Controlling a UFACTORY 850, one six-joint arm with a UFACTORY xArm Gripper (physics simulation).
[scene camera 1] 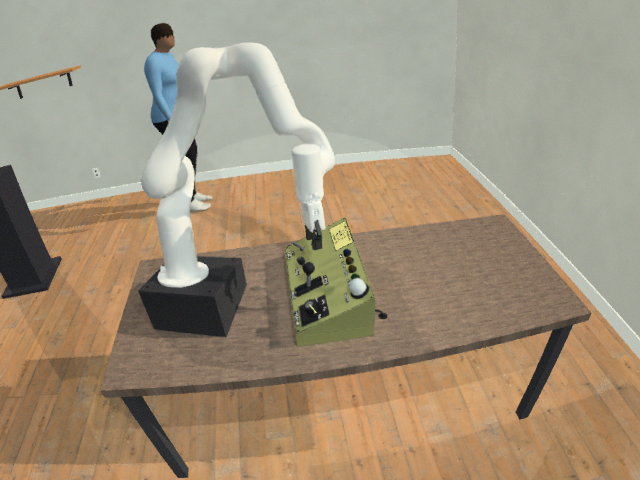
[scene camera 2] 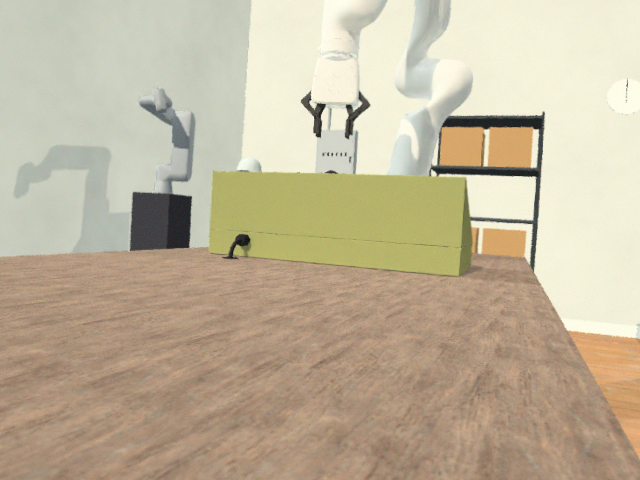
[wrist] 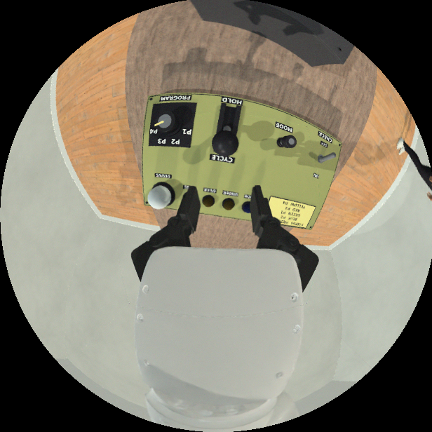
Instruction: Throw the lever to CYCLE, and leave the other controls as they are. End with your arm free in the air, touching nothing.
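The lever with a black ball knob [scene camera 1: 308, 267] [wrist: 225, 143] leans toward the CYCLE end of its slot, its knob beside the CYCLE label; whether it is at its end stop I cannot tell. It is on the sloped green control box [scene camera 1: 336, 325] [scene camera 2: 336, 211] [wrist: 210, 175]. The program dial [scene camera 1: 311, 307] [wrist: 164, 121] points to P4. The MODE knob [scene camera 1: 300, 260] [wrist: 287, 141] and the CHECK toggle [scene camera 1: 298, 246] [wrist: 327, 158] are on the same panel. My gripper [scene camera 1: 316, 244] [scene camera 2: 333, 135] [wrist: 224, 195] is open and empty, above the panel, apart from the lever.
A white STATUS lamp [scene camera 1: 357, 287] [scene camera 2: 249, 164] [wrist: 160, 196] and a row of small lamps line the panel's upper part, near a yellow label [scene camera 1: 341, 235] [wrist: 292, 212]. A black cable [scene camera 1: 381, 313] [scene camera 2: 233, 246] leaves the box's back. A person [scene camera 1: 162, 82] stands behind the table [scene camera 1: 454, 289].
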